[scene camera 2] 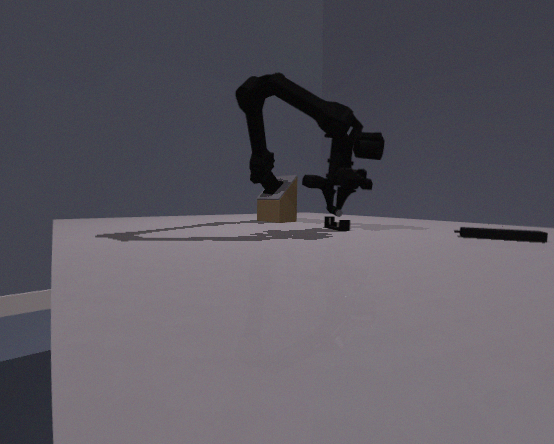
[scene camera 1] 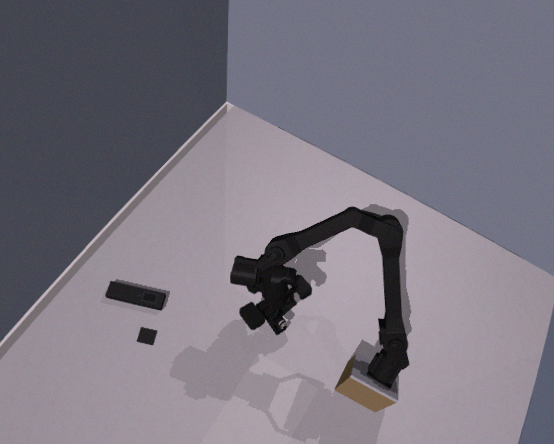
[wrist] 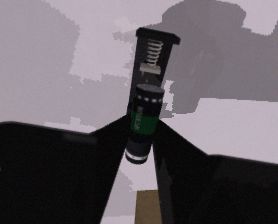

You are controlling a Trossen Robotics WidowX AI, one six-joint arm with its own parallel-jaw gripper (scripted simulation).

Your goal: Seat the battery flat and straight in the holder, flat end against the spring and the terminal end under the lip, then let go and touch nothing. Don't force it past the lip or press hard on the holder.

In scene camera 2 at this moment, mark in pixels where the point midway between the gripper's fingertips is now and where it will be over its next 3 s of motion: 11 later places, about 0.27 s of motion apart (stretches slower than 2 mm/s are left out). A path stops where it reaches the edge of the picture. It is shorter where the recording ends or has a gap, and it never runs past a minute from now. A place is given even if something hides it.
My gripper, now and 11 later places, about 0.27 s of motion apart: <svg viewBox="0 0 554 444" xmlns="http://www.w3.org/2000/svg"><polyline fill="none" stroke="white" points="333,212 333,215 333,216 333,217 333,218 333,219 334,219 335,220 335,220 336,220 336,220 336,221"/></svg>
